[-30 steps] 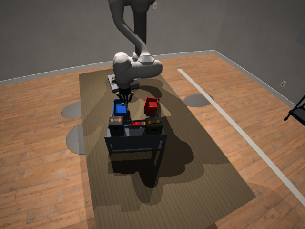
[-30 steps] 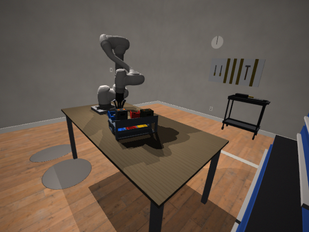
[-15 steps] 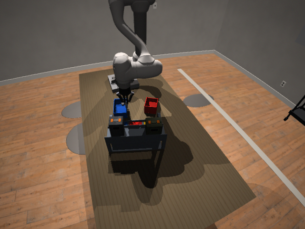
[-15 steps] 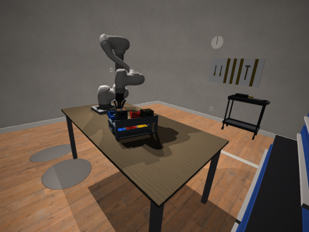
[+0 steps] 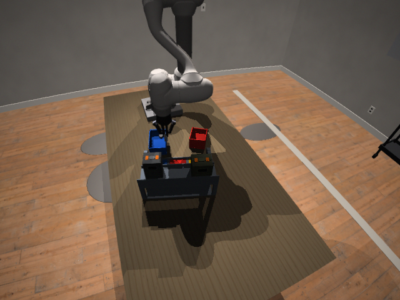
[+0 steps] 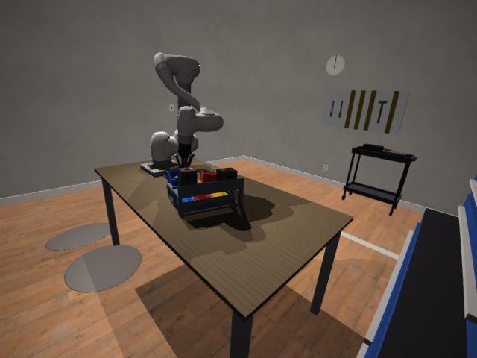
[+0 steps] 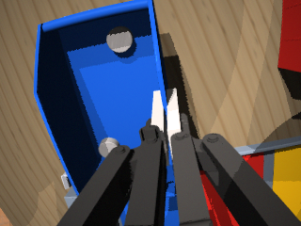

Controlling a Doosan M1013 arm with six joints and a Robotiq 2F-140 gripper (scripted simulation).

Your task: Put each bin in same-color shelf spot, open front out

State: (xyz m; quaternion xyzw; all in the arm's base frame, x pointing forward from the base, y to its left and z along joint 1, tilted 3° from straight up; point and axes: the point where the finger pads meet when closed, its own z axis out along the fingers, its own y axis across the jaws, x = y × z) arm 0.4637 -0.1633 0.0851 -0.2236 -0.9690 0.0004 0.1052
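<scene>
My gripper is now 40 mm to the left of the blue bin, 40 mm above it and 30 mm past it. From my hand the other things lie so: green toolbox 320 mm ahead, 40 mm to the left, 30 mm above; then red bin 230 mm to the left, 80 mm below, 10 mm ahead; then dark box 220 mm ahead, 160 mm to the right, 50 mm above.
</scene>
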